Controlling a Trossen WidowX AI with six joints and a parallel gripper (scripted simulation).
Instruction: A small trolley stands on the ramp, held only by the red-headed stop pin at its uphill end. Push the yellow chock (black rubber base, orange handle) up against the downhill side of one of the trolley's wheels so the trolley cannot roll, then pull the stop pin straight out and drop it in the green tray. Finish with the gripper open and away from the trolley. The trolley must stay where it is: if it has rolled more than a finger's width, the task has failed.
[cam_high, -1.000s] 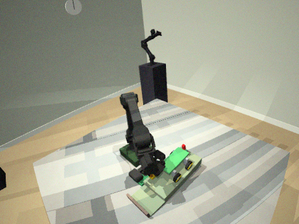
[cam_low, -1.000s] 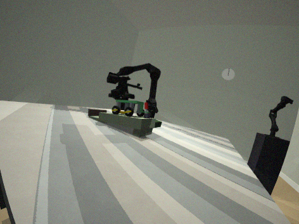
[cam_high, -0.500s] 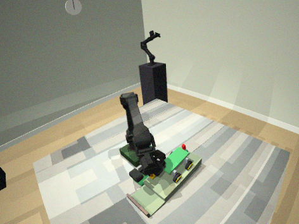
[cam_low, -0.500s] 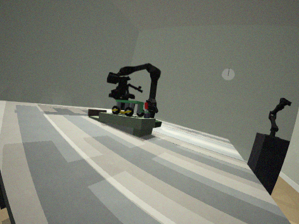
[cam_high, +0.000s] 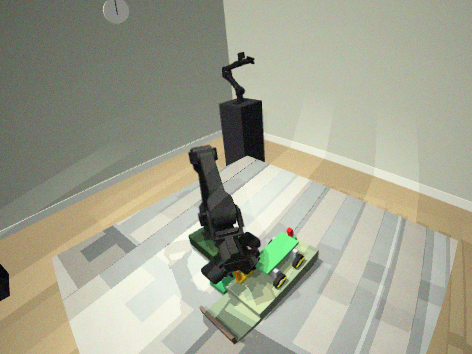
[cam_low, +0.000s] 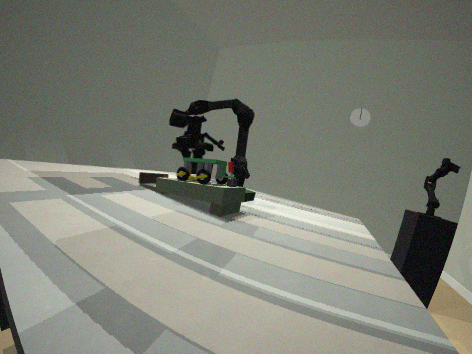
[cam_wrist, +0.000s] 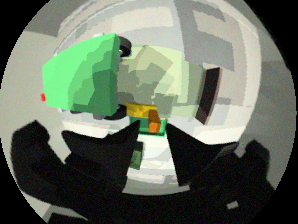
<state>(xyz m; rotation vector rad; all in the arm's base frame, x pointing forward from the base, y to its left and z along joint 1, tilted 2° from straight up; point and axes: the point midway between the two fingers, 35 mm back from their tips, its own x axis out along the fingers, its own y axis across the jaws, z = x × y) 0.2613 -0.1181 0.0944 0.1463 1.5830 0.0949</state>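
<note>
The yellow chock is 20 mm to the left of my gripper tip and 30 mm below it. The rest, counted from my gripper tip: ramp 60 mm ahead, 110 mm to the left, 60 mm below; green tray 70 mm behind, 10 mm to the left, 120 mm below; green-topped trolley 60 mm ahead, 120 mm to the left.
</note>
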